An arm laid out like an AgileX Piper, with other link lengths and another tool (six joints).
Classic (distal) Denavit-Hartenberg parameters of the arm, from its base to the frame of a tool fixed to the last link. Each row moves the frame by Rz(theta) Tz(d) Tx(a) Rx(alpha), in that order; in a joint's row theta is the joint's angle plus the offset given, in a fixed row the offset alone. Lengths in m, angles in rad.
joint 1: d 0.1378  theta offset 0  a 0  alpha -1.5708
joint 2: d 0  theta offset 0.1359  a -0.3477  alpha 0
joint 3: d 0  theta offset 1.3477  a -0.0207  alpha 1.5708
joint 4: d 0.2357  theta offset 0  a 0  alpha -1.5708
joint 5: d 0  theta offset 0  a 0  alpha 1.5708
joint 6: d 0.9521  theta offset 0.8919  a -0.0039  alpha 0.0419
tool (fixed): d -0.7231  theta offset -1.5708  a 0  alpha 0
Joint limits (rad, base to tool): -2.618..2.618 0..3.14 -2.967..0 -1.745..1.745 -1.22..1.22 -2.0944..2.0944
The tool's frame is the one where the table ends.
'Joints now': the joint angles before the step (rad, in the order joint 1, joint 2, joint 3, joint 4, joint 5, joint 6). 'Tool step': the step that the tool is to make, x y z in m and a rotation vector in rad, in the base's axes. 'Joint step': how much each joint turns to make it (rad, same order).
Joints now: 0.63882, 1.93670, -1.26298, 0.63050, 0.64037, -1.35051
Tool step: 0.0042, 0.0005, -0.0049, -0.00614, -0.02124, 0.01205
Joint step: -0.00005, 0.01227, -0.00176, -0.00182, -0.01919, -0.02419
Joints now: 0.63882, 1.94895, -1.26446, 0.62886, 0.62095, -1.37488
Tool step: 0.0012, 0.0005, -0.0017, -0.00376, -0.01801, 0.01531
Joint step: 0.00200, 0.00360, 0.00015, -0.00193, -0.01101, -0.02075
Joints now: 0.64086, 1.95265, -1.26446, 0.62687, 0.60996, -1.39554
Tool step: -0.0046, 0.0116, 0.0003, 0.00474, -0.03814, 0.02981
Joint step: 0.03339, 0.00256, -0.00023, -0.00008, -0.03691, -0.01688
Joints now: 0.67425, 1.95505, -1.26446, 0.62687, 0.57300, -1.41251
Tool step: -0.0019, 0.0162, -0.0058, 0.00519, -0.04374, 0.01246
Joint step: 0.04386, 0.01926, 0.00018, 0.00012, -0.06881, -0.00202
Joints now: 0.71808, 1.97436, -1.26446, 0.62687, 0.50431, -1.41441
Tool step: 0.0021, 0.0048, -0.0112, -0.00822, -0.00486, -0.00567
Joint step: 0.01179, 0.02638, -0.00003, 0.00002, -0.03139, 0.00318
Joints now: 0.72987, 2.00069, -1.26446, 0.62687, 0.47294, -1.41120
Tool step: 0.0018, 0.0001, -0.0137, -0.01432, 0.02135, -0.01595
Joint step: -0.00002, 0.02870, 0.00018, 0.00001, -0.00884, 0.01413
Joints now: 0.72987, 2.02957, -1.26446, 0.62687, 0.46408, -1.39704
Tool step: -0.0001, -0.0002, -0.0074, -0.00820, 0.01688, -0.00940
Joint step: -0.00004, 0.01500, 0.00012, 0.00002, 0.00003, 0.01105
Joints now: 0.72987, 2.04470, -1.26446, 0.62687, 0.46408, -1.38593
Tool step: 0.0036, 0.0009, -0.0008, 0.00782, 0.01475, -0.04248
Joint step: -0.00010, 0.00398, -0.00005, -0.00001, -0.01172, 0.04368
